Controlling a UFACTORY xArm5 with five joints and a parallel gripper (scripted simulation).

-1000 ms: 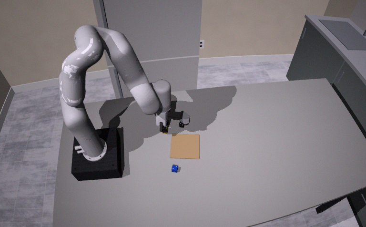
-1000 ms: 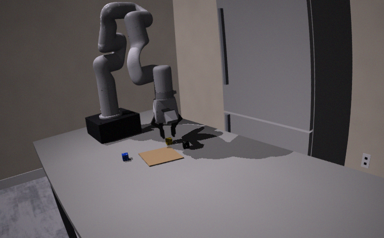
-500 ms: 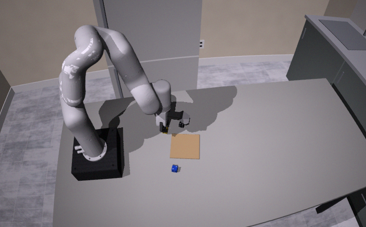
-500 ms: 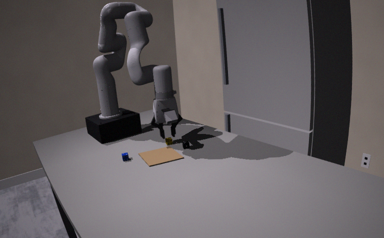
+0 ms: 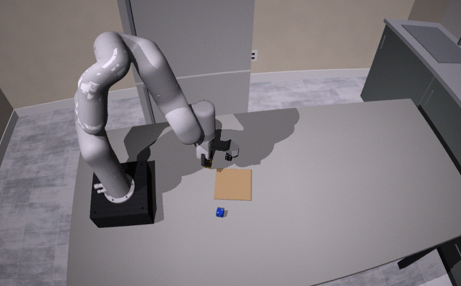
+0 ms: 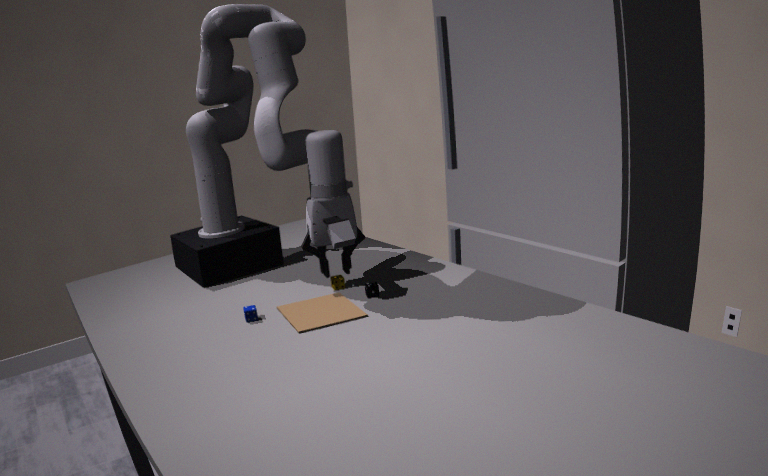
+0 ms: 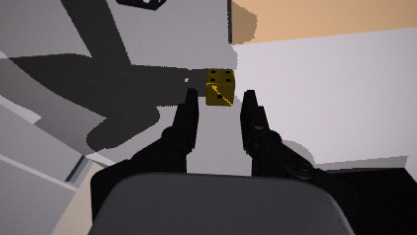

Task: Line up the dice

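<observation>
Right now my hand is 4 cm above the yellow die. From my hand the other things lie so: black die: 9 cm ahead, 1 cm to the left, 4 cm below; then blue die: 1 cm behind, 22 cm to the right, 4 cm below; then mat: 8 cm ahead, 11 cm to the right, 5 cm below.
</observation>
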